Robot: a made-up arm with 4 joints.
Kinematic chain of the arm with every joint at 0, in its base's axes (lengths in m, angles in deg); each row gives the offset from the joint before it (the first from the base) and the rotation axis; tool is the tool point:
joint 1: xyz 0 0 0.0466 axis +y
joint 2: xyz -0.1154 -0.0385 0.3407 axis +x
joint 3: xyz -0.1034 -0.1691 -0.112 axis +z
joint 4: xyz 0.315 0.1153 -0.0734 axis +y
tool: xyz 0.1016 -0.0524 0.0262
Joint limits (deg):
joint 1: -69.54..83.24
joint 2: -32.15..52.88
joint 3: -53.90..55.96
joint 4: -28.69..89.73
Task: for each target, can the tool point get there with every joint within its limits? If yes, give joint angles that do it. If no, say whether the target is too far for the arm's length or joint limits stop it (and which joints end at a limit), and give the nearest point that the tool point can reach.
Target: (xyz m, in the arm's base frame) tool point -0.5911 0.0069 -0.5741
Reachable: no: joint limits stop it (at a limit: joint 2, joint 3) | nearest point -0.1262 -0.1029 -0.0859 | short by 0.683 m
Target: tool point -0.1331 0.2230 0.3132
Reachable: yes | joints -33.96 41.52 43.90 26.41
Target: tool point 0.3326 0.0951 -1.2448
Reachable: no: too far | nearest point 0.1426 0.0285 -0.1424 | short by 1.121 m
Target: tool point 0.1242 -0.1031 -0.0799
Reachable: yes | joints 33.31 44.39 -28.54 36.70
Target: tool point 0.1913 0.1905 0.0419
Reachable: yes | joints 68.36 40.88 28.97 72.49
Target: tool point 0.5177 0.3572 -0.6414
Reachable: no: joint limits stop it (at a limit: joint 1, joint 2) | nearest point 0.2562 0.1300 -0.0847 | short by 0.656 m
